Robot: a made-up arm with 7 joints. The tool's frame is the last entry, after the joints. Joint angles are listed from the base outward. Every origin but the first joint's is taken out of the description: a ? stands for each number. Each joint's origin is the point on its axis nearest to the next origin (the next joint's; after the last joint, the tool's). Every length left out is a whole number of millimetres.
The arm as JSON. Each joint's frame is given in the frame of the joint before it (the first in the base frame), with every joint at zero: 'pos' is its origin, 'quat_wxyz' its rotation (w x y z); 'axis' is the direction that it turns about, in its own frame. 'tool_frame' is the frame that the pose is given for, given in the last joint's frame.
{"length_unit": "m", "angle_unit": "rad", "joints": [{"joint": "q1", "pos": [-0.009, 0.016, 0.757], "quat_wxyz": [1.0, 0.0, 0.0, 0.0], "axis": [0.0, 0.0, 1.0]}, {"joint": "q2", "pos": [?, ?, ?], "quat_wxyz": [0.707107, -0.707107, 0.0, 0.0], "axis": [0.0, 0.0, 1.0]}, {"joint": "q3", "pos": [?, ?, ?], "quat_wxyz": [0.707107, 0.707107, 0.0, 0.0], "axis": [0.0, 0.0, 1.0]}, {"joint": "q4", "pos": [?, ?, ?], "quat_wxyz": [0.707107, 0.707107, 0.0, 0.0], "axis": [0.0, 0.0, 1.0]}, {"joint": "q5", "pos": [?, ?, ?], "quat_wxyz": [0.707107, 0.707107, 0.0, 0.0], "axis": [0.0, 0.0, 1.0]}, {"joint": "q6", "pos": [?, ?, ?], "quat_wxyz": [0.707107, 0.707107, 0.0, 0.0], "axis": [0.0, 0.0, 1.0]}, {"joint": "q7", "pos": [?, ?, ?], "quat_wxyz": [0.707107, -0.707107, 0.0, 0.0], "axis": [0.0, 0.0, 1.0]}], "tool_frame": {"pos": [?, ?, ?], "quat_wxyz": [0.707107, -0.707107, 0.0, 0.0]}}
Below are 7 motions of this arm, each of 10 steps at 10 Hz.
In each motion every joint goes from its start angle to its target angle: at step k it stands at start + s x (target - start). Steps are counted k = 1, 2, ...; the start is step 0. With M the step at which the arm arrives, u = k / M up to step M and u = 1 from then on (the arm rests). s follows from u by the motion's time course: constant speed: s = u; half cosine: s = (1 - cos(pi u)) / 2; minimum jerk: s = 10 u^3 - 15 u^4 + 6 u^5.
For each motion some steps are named. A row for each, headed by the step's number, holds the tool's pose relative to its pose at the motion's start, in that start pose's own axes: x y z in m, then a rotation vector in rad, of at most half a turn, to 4 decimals.
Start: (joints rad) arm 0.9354 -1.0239 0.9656 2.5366 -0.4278 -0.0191 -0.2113
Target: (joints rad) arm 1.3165 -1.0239 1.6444 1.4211 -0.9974 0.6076 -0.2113
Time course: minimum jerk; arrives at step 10
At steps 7, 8, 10:
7: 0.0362 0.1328 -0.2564 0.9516 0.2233 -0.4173
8: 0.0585 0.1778 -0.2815 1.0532 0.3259 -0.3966
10: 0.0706 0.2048 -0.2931 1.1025 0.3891 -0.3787

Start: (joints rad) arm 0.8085 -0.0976 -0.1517 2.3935 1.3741 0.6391 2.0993
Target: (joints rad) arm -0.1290 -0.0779 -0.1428 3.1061 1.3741 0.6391 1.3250
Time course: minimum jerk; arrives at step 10
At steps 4, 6, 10:
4: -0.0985 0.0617 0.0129 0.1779 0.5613 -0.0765
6: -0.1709 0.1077 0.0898 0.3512 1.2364 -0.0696
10: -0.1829 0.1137 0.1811 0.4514 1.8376 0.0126

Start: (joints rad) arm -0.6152 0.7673 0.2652 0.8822 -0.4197 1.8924 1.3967
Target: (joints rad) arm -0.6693 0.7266 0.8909 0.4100 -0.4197 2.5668 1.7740
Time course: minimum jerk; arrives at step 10
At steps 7, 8, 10:
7: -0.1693 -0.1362 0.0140 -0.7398 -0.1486 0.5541
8: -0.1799 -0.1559 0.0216 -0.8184 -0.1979 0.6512
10: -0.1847 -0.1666 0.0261 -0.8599 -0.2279 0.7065

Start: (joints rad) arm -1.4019 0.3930 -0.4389 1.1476 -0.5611 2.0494 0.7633
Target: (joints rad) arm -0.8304 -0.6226 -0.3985 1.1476 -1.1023 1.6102 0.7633
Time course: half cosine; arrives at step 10
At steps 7, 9, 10:
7: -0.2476 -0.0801 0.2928 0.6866 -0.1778 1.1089
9: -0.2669 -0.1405 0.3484 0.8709 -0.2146 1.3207
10: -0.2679 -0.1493 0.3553 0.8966 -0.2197 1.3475

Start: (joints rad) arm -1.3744 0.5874 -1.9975 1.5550 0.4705 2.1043 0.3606
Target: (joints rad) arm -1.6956 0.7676 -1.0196 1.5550 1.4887 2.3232 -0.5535
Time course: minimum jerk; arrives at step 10
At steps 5, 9, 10:
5: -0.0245 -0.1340 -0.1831 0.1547 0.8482 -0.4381
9: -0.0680 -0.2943 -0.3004 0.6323 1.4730 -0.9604
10: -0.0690 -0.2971 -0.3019 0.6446 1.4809 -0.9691

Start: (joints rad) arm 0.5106 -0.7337 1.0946 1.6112 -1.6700 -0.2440 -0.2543
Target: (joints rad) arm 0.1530 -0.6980 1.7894 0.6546 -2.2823 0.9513 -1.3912
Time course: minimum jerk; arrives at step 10
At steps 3, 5, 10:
3: 0.0525 -0.0357 -0.0704 0.2177 0.2696 -0.0242
5: 0.1699 -0.0504 -0.2166 0.5669 0.9373 0.0677
10: 0.3209 0.0610 -0.3933 0.6601 2.0522 0.3696

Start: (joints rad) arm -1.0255 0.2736 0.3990 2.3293 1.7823 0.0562 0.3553
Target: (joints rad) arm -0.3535 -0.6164 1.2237 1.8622 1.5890 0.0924 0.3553
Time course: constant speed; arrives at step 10
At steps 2, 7, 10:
2: -0.1860 0.0590 0.0255 -0.1046 -0.0763 -0.2863
7: -0.5261 0.4329 0.0147 -0.3257 -0.1312 -1.0596
10: -0.5622 0.7484 -0.0258 -0.3729 -0.0533 -1.5439

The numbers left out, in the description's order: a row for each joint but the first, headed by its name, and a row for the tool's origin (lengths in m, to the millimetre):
q2: 0.026 0.022 0.0
q3: 0.007 -0.406 0.0
q4: 0.053 0.025 0.0
q5: 0.074 -0.382 0.0
q6: -0.006 0.032 0.0
q7: 0.051 0.038 0.0
tool: -0.018 -0.012 0.0

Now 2 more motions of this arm.
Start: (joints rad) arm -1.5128 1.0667 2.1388 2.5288 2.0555 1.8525 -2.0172
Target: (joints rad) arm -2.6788 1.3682 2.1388 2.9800 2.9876 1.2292 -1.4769
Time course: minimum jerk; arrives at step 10
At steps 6, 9, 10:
6: 0.4470 -0.5579 -0.1599 0.3208 0.2932 0.2295
9: 0.5066 -0.7748 -0.4515 0.6546 0.1553 0.3354
10: 0.5067 -0.7794 -0.4609 0.6649 0.1489 0.3366

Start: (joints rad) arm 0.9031 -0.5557 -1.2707 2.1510 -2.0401 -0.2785 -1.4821
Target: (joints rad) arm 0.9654 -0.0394 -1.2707 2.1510 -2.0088 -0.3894 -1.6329
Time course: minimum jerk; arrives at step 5
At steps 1, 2, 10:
1: 0.0006 -0.0083 0.0216 -0.0266 0.0275 0.0091
2: 0.0086 -0.0395 0.1204 -0.1466 0.1503 0.0478
10: 0.0712 -0.0705 0.3830 -0.4702 0.4694 0.1331

